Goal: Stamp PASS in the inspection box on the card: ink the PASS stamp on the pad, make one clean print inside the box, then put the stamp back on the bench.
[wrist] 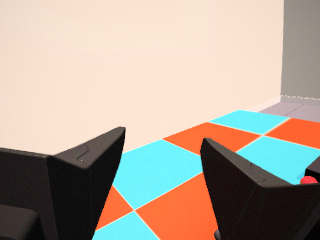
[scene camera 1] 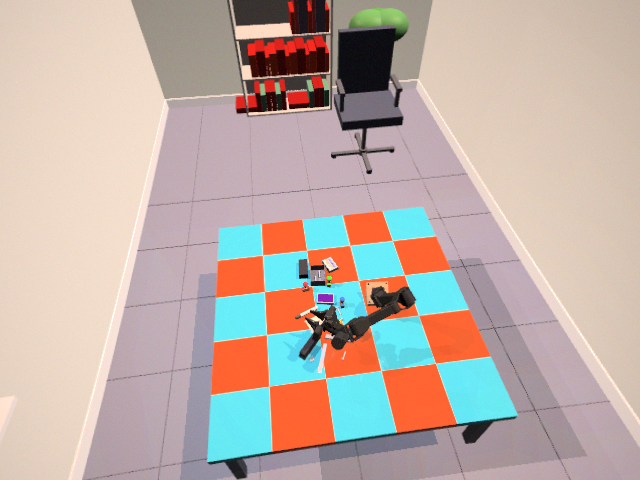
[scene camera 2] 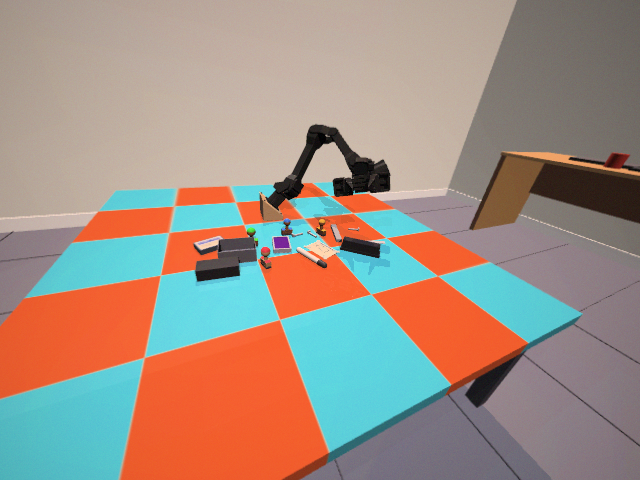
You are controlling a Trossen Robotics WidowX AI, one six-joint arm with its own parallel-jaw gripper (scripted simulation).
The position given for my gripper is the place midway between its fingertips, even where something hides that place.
Note:
In view: my gripper (scene camera 2: 360,188).
My gripper is seen too in the wrist view (wrist: 164,139).

